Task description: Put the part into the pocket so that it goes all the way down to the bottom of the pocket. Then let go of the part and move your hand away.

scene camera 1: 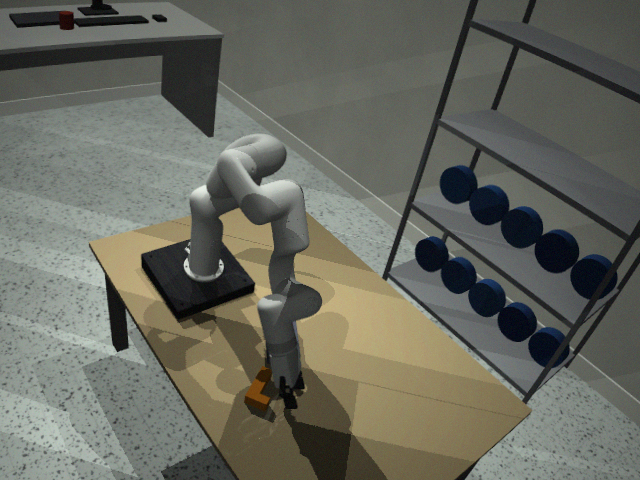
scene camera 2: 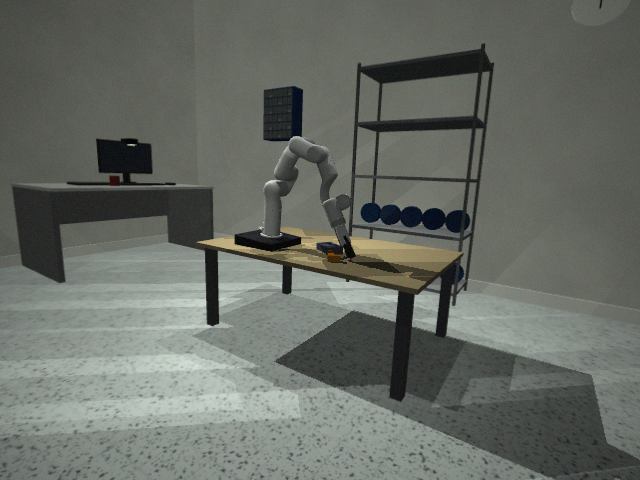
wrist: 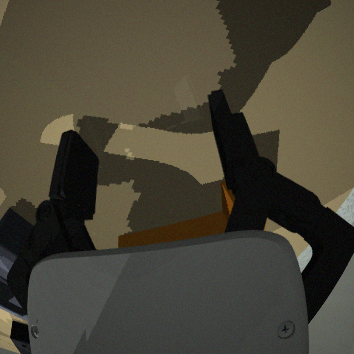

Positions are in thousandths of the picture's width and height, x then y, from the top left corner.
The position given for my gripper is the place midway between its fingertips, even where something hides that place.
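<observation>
On the wrist view I can see an orange L-shaped part (wrist: 603,631) resting on the table, and my gripper (wrist: 408,357) is in there too. Scene camera 1 shows me the gripper as well (scene camera 1: 462,830).
</observation>
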